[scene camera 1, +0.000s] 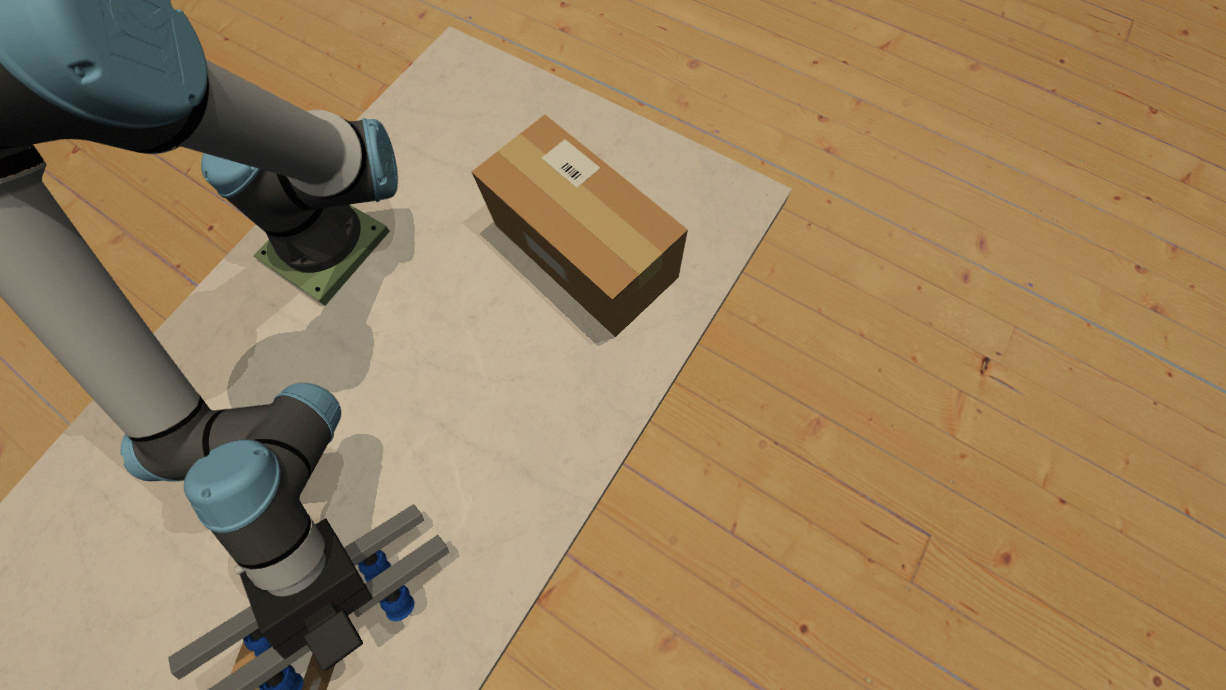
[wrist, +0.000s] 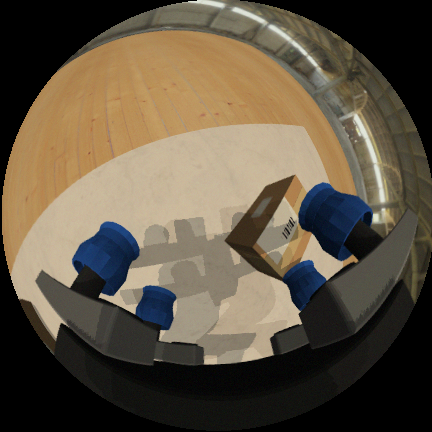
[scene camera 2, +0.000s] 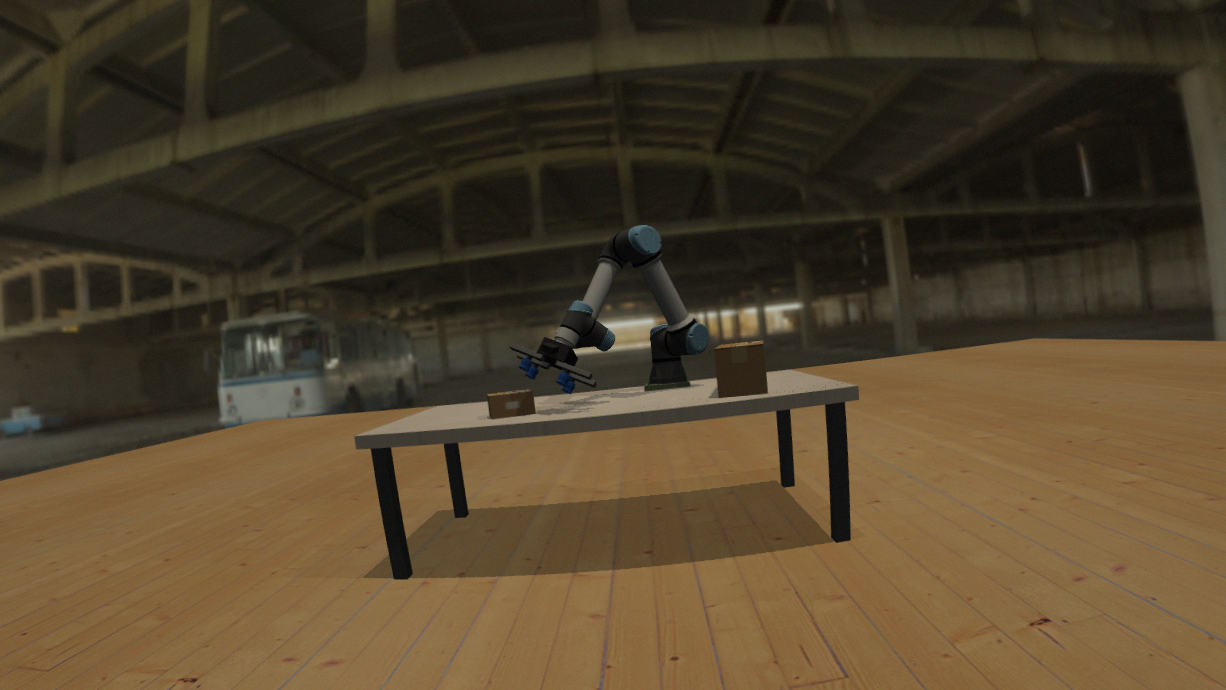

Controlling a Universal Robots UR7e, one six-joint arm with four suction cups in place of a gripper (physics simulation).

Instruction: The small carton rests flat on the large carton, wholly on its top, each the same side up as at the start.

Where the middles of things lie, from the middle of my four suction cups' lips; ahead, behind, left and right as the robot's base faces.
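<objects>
The small carton (scene camera 2: 514,403) gives me one reference: my suction cup is 10 mm past it, 140 mm to the left of it and 80 mm above it. As for the large carton (scene camera 1: 609,246), I find it 200 mm behind my suction cup, 620 mm to the left of it and 40 mm below it.
</objects>
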